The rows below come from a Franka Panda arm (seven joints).
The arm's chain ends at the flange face. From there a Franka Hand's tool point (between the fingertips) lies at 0.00 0.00 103.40 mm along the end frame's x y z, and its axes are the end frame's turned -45 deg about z.
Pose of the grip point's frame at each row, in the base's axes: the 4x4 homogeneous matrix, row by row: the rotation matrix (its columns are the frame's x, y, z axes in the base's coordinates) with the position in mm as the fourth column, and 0 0 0 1 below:
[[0.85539 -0.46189 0.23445 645.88], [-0.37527 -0.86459 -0.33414 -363.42], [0.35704 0.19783 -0.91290 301.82], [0 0 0 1]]
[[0.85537 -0.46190 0.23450 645.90], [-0.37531 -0.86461 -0.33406 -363.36], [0.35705 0.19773 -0.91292 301.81], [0 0 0 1]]
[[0.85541 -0.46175 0.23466 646.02], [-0.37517 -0.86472 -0.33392 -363.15], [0.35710 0.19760 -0.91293 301.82], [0 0 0 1]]
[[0.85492 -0.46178 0.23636 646.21], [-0.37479 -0.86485 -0.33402 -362.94], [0.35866 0.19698 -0.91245 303.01], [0 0 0 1]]
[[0.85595 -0.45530 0.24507 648.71], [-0.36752 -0.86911 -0.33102 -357.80], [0.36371 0.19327 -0.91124 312.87], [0 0 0 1]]
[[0.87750 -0.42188 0.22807 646.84], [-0.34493 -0.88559 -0.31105 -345.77], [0.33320 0.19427 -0.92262 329.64], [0 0 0 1]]
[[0.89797 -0.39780 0.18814 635.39], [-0.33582 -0.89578 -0.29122 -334.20], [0.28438 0.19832 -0.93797 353.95], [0 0 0 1]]
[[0.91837 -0.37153 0.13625 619.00], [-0.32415 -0.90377 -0.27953 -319.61], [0.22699 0.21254 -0.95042 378.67], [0 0 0 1]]
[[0.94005 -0.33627 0.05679 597.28], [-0.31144 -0.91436 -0.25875 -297.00], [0.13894 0.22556 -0.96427 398.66], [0 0 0 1]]
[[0.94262 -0.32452 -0.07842 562.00], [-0.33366 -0.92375 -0.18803 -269.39], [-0.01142 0.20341 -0.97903 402.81], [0 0 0 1]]
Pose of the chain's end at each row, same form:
[[0.27825 -0.93146 0.23445 621.64], [-0.87671 -0.34600 -0.33414 -328.87], [0.39235 -0.11258 -0.91290 396.21], [0 0 0 1]]
[[0.27823 -0.93145 0.23450 621.65], [-0.87676 -0.34599 -0.33406 -328.82], [0.39229 -0.11266 -0.91292 396.21], [0 0 0 1]]
[[0.27836 -0.93137 0.23466 621.76], [-0.87673 -0.34616 -0.33392 -328.62], [0.39223 -0.11278 -0.91293 396.22], [0 0 0 1]]
[[0.27799 -0.93105 0.23636 621.77], [-0.87656 -0.34652 -0.33402 -328.40], [0.39290 -0.11433 -0.91245 397.36], [0 0 0 1]]
[[0.28330 -0.92719 0.24507 623.37], [-0.87443 -0.35468 -0.33102 -323.57], [0.39384 -0.12052 -0.91124 407.09], [0 0 0 1]]
[[0.32217 -0.91880 0.22807 623.26], [-0.87011 -0.38230 -0.31105 -313.61], [0.37298 -0.09824 -0.92262 425.04], [0 0 0 1]]
[[0.35367 -0.91625 0.18814 615.94], [-0.87087 -0.39595 -0.29122 -304.09], [0.34132 -0.06085 -0.93797 450.94], [0 0 0 1]]
[[0.38667 -0.91210 0.13625 604.91], [-0.86827 -0.40985 -0.27953 -290.71], [0.31079 -0.01022 -0.95042 476.94], [0 0 0 1]]
[[0.42694 -0.90249 0.05679 591.41], [-0.86677 -0.42633 -0.25875 -270.25], [0.25774 0.06125 -0.96427 498.37], [0 0 0 1]]
[[0.43706 -0.89600 -0.07842 570.11], [-0.88912 -0.41726 -0.18803 -249.95], [0.13576 0.15191 -0.97903 504.04], [0 0 0 1]]

